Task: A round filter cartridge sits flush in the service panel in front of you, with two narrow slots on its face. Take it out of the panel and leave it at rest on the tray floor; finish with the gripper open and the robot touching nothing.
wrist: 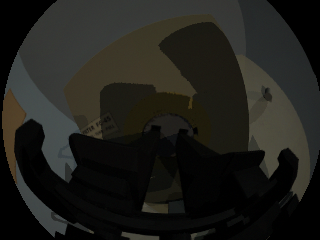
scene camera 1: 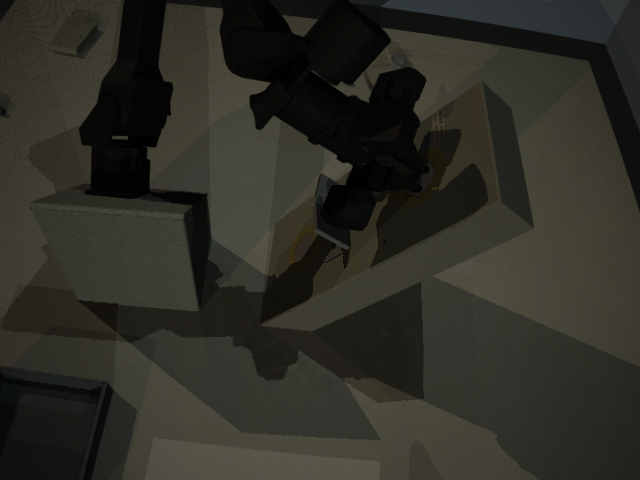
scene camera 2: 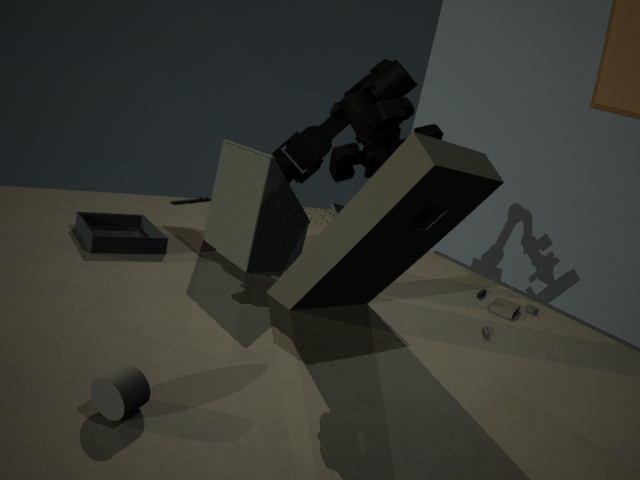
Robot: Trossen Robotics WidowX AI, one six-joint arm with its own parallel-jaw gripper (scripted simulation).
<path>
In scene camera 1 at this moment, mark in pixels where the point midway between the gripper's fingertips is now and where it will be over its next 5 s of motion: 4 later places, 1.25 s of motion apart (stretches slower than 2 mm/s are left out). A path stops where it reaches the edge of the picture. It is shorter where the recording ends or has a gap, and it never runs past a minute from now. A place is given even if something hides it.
My gripper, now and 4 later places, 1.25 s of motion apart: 424,183; 354,180; 384,139; 336,185; 352,194
</path>
